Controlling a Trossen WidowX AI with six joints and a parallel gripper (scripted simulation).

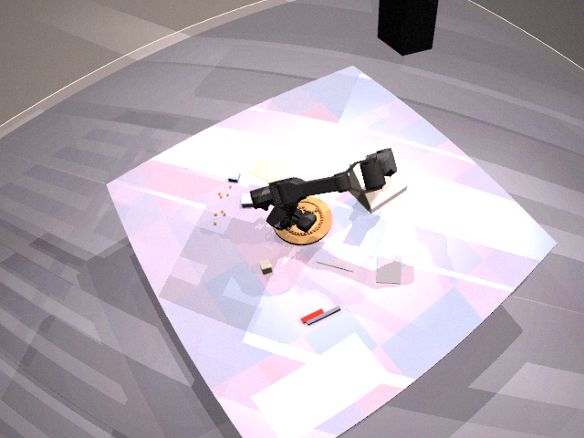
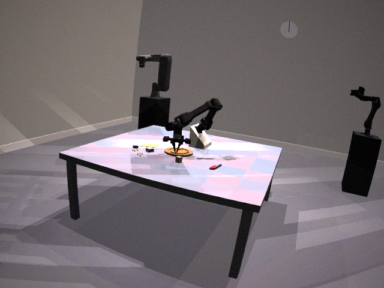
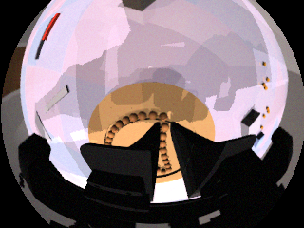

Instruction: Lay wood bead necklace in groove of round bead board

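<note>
The round bead board is 50 mm behind my gripper tip, 10 mm to the right of it and 10 mm below it. Also, from my gripper tip: cream cube (130 mm ahead, 100 mm to the left); white block (70 mm ahead, 170 mm to the right); thin rod (60 mm behind, 200 mm to the left, 10 mm below).
</note>
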